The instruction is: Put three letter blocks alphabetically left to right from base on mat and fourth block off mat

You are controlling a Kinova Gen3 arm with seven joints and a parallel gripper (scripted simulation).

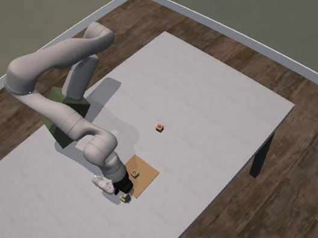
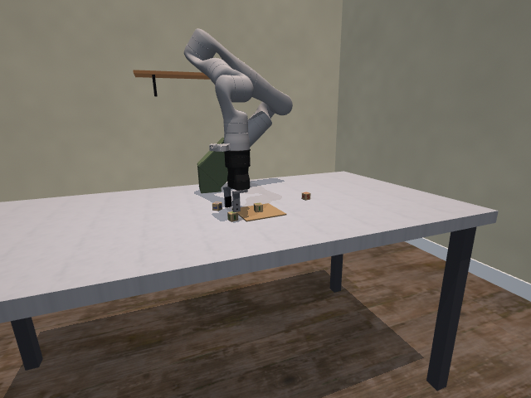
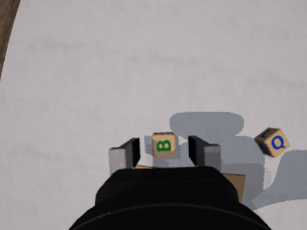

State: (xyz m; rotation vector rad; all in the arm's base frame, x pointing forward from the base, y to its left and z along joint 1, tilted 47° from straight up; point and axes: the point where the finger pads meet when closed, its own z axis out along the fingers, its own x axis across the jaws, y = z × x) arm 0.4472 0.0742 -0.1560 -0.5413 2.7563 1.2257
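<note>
Right now the tan mat is 9 cm to the left of my hand, 6 cm behind it and 5 cm below it.
</note>
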